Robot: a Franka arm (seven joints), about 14 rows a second.
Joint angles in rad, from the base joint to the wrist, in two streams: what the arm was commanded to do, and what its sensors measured. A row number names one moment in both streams.
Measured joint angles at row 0: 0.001 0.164 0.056 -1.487 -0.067 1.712 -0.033
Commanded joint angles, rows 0 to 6: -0.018 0.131 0.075 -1.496 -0.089 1.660 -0.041; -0.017 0.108 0.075 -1.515 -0.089 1.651 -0.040; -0.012 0.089 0.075 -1.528 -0.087 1.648 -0.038; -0.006 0.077 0.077 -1.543 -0.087 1.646 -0.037; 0.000 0.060 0.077 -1.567 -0.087 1.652 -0.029; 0.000 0.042 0.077 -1.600 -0.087 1.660 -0.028; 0.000 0.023 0.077 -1.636 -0.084 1.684 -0.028
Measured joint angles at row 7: 0.001 0.089 0.070 -1.537 -0.067 1.650 -0.034
